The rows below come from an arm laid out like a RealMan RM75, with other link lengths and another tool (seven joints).
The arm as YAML. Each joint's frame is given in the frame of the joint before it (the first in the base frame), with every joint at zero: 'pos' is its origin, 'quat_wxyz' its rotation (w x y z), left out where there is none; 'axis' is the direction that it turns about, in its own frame. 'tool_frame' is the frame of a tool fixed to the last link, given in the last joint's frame.
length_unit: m
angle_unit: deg
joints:
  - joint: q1
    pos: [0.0, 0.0, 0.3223]
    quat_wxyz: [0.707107, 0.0, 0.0, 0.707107]
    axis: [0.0, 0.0, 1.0]
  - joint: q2
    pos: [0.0, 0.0, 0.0]
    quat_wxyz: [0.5, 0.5, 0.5, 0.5]
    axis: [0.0, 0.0, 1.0]
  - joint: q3
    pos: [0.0, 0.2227, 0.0]
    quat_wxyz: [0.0, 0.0, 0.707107, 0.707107]
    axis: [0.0, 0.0, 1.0]
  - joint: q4
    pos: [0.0, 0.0, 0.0]
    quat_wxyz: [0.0, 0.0, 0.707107, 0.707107]
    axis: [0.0, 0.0, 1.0]
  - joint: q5
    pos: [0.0, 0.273, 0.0]
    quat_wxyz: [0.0, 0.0, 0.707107, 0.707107]
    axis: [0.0, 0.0, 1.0]
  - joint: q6
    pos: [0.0, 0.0, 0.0]
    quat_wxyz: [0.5, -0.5, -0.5, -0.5]
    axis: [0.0, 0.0, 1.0]
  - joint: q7
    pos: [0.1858, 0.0, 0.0]
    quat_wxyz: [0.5, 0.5, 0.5, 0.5]
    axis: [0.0, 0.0, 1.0]
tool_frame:
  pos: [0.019, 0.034, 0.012]
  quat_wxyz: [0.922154, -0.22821, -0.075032, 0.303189]
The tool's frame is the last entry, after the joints.
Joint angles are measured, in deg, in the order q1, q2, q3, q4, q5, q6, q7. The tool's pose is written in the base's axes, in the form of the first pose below.
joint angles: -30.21 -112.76 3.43 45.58 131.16 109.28 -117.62
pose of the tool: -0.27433 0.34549 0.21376 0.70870 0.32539 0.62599 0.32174 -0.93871 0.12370
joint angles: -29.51 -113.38 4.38 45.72 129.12 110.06 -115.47
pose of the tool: -0.27042 0.34050 0.21146 0.72013 0.28236 0.63378 0.27912 -0.95417 0.10795
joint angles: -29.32 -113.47 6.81 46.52 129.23 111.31 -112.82
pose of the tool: -0.26515 0.33538 0.20596 0.76433 0.24948 0.59461 0.22384 -0.96743 0.11818
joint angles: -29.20 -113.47 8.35 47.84 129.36 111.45 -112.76
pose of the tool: -0.26350 0.33518 0.20615 0.78611 0.24657 0.56678 0.21527 -0.96879 0.12288
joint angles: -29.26 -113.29 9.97 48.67 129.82 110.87 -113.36
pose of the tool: -0.26311 0.33790 0.20523 0.80262 0.25833 0.53765 0.22242 -0.96596 0.13209
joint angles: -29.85 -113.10 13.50 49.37 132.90 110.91 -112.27
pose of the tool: -0.26139 0.33750 0.19298 0.85001 0.26904 0.45288 0.20575 -0.96101 0.18473
